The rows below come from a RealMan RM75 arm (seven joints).
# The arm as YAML. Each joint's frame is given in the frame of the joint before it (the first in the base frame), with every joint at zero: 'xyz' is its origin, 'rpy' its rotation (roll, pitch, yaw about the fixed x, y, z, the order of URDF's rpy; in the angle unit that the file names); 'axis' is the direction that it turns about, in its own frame. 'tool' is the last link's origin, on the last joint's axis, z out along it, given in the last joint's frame.
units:
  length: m
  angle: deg
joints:
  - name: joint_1
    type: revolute
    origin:
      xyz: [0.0, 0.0, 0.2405]
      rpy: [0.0, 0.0, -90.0]
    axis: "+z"
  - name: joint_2
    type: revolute
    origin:
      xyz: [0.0, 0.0, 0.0]
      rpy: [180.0, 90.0, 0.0]
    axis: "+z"
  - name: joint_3
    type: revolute
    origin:
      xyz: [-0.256, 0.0, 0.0]
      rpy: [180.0, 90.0, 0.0]
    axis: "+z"
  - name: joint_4
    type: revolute
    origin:
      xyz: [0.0, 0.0, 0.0]
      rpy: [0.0, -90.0, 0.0]
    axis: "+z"
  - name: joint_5
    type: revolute
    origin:
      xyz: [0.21, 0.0, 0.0]
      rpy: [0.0, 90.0, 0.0]
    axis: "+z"
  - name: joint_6
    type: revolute
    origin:
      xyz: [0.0, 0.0, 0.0]
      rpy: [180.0, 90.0, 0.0]
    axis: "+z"
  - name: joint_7
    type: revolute
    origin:
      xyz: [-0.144, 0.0, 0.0]
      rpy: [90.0, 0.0, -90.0]
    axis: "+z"
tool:
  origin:
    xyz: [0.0, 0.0, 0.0]
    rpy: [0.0, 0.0, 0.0]
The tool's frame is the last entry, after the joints.
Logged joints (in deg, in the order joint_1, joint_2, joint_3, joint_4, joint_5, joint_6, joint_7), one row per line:
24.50 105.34 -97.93 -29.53 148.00 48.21 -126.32
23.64 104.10 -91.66 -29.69 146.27 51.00 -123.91
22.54 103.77 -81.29 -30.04 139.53 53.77 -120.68
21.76 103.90 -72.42 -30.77 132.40 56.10 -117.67
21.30 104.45 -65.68 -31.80 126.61 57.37 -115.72
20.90 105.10 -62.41 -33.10 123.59 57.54 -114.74
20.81 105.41 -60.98 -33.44 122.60 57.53 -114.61
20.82 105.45 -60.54 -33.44 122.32 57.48 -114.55
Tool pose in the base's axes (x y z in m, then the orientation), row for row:
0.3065 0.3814 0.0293 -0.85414 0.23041 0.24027 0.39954
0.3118 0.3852 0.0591 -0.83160 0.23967 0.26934 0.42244
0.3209 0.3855 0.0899 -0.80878 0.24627 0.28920 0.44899
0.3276 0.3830 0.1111 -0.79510 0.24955 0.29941 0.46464
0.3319 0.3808 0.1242 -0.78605 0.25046 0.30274 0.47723
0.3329 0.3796 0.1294 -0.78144 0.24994 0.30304 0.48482
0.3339 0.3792 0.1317 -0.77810 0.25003 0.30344 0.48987
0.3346 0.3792 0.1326 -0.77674 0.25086 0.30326 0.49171
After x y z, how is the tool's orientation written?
As a quaternion, x y z w.
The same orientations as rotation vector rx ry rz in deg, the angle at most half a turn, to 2 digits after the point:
-123.83 33.40 34.83
-119.29 34.38 38.64
-114.63 34.90 40.99
-111.90 35.12 42.14
-110.01 35.05 42.37
-109.00 34.86 42.27
-108.30 34.80 42.23
-108.02 34.89 42.17

